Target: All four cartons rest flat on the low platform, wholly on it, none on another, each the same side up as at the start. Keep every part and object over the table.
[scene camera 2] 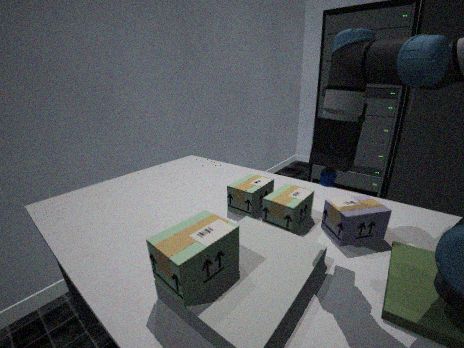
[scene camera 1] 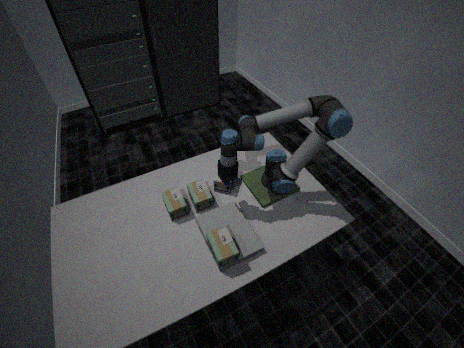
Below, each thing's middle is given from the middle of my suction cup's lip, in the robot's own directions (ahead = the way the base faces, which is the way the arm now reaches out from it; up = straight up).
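There is the low platform [scene camera 2: 260, 294], and my suction cup is 18 cm above it. The suction cup is also 18 cm to the right of the platform, and 11 cm short of it.
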